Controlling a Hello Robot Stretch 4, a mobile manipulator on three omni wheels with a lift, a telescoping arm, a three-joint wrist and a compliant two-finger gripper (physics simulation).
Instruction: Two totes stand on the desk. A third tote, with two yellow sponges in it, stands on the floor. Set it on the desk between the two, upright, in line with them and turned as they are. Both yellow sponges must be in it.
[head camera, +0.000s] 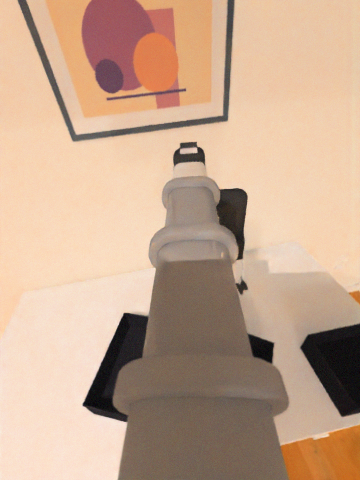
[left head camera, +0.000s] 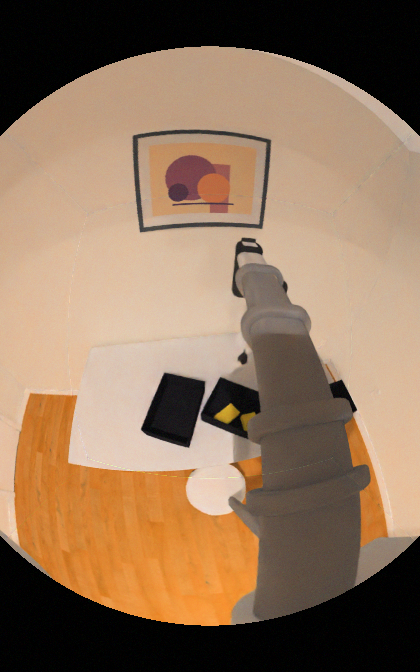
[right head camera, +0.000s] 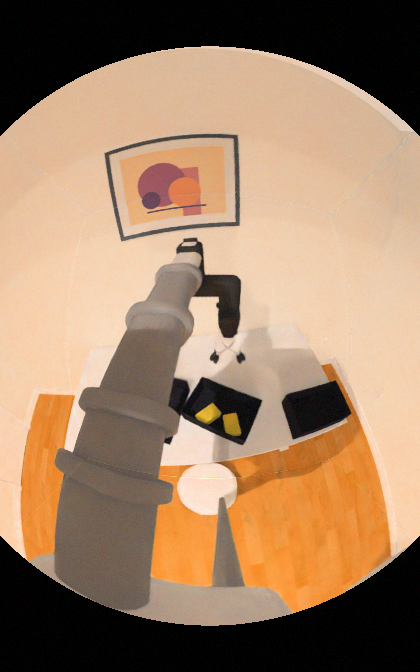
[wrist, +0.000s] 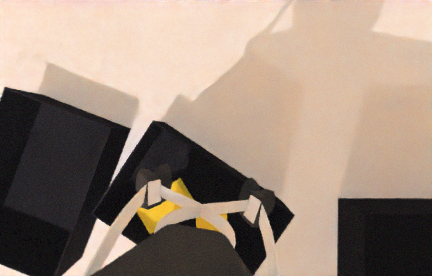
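Note:
The tote with sponges (left head camera: 232, 390) (right head camera: 200, 395) (wrist: 167, 145) stands upright on the desk, turned askew to the other two. Two yellow sponges lie in it: the left sponge (left head camera: 227, 413) (right head camera: 208, 413) (wrist: 150, 218) and the right sponge (right head camera: 232, 424) (wrist: 206, 223). Its left corner is very near the left tote (head camera: 107, 375) (left head camera: 177, 410) (wrist: 65, 165); contact is unclear. A wider gap separates it from the right tote (head camera: 345, 360) (right head camera: 320, 407) (wrist: 385, 235). My gripper (right head camera: 227, 357) (wrist: 206, 185) is open and empty, raised above the desk; its fingertips overlap the sponge tote in the wrist view.
The white desk (head camera: 50, 330) (left head camera: 110, 390) stands against the wall. A round white stool (left head camera: 215, 490) (right head camera: 206, 489) is at its front edge. A framed picture (head camera: 220, 60) (left head camera: 201, 132) hangs above. The extended arm (head camera: 200, 310) (left head camera: 295, 450) covers parts of the totes in the head views.

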